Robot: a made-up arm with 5 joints.
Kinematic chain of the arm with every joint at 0, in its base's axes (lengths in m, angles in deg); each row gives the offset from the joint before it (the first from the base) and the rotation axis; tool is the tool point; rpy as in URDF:
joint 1: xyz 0.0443 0 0.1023 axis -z
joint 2: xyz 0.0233 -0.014 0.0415 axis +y
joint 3: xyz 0.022 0 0.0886 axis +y
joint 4: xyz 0.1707 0 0.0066 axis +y
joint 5: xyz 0.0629 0.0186 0 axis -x
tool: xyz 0 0 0 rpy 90 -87.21 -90
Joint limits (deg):
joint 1: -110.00..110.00
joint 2: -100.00..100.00
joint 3: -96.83..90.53
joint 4: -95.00..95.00
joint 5: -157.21..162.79
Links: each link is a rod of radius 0.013 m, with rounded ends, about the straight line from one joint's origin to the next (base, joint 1, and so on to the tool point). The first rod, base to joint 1, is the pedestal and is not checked.
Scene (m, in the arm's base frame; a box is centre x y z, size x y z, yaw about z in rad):
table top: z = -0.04
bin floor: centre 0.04 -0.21 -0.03 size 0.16 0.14 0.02 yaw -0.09
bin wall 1: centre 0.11 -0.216 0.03 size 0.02 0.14 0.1 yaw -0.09
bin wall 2: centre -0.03 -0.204 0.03 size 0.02 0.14 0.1 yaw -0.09
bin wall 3: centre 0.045 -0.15 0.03 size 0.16 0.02 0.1 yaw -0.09
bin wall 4: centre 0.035 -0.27 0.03 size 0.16 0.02 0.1 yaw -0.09
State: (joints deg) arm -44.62 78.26 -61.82 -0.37 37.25
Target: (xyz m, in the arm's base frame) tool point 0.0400 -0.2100 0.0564
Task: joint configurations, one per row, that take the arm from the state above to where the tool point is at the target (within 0.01 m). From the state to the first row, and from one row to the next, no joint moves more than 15 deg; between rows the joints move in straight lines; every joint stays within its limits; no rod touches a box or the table.
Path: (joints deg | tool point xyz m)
1: -30.92 71.20 -55.19 8.86 37.25 | 0.3312 0.1772 0.0843
2: -17.21 64.13 -48.57 18.08 37.25 | 0.3593 0.1024 0.0884
3: -3.51 57.07 -41.94 27.31 37.25 | 0.3660 0.0243 0.0929
4: 10.20 50.00 -35.31 36.54 37.25 | 0.3517 -0.0506 0.0980
5: 23.90 42.94 -28.69 45.76 37.25 | 0.3189 -0.1166 0.1036
6: 37.61 35.87 -22.06 54.99 37.25 | 0.2714 -0.1691 0.1097
7: 51.31 28.81 -15.44 64.21 37.25 | 0.2144 -0.2051 0.1164
8: 65.02 21.74 -8.81 73.44 37.25 | 0.1534 -0.2232 0.1234
9: 78.72 14.68 -2.18 82.67 37.25 | 0.0937 -0.2241 0.1308
10: 92.43 7.61 4.44 91.89 37.25 | 0.0400 -0.2100 0.1385
11: 92.43 19.53 4.01 83.62 37.25 | 0.0398 -0.2142 0.0977
12: 92.43 31.44 3.57 75.34 37.25 | 0.0400 -0.2100 0.0564

